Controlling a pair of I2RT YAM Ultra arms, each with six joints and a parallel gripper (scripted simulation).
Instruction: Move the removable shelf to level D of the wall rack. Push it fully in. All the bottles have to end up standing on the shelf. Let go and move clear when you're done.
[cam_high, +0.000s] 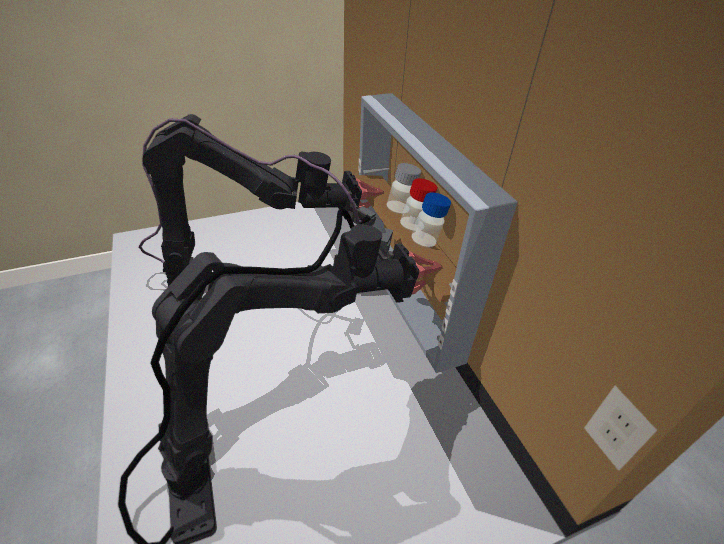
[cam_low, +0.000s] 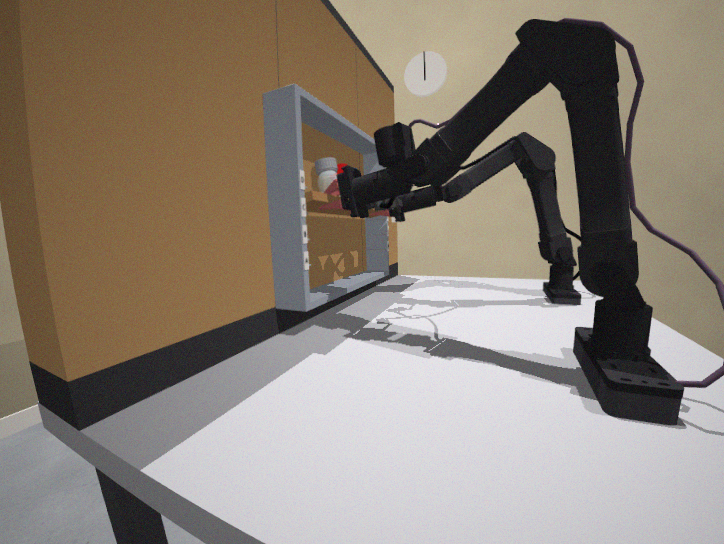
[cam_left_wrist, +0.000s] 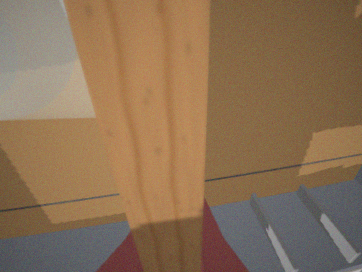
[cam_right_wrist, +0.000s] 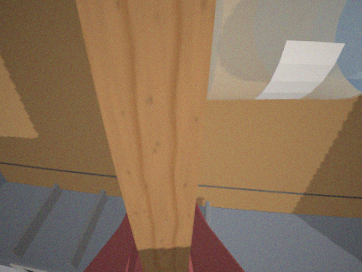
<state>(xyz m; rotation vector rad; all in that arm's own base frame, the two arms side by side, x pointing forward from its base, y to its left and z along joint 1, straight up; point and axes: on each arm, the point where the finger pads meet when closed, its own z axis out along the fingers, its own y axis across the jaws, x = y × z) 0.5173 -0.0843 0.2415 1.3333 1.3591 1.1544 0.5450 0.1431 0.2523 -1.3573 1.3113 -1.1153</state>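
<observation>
My right hand is 9 cm to the right of the blue-capped bottle, 5 cm below it and 2 cm short of it. The rest, counted from my right hand: wooden shelf 15 cm to the left, 1 cm behind; grey wall rack 15 cm to the left, 1 cm ahead; red-capped bottle 14 cm to the left, 5 cm above, 1 cm ahead.
Now: left hand 3 cm short of the grey-capped bottle, 8 cm to the left of it and 5 cm below it. Round my left hand: wooden shelf 1 cm ahead, 15 cm to the right; grey wall rack 3 cm ahead, 15 cm to the right; red-capped bottle 3 cm ahead, 15 cm to the right, 5 cm above.
</observation>
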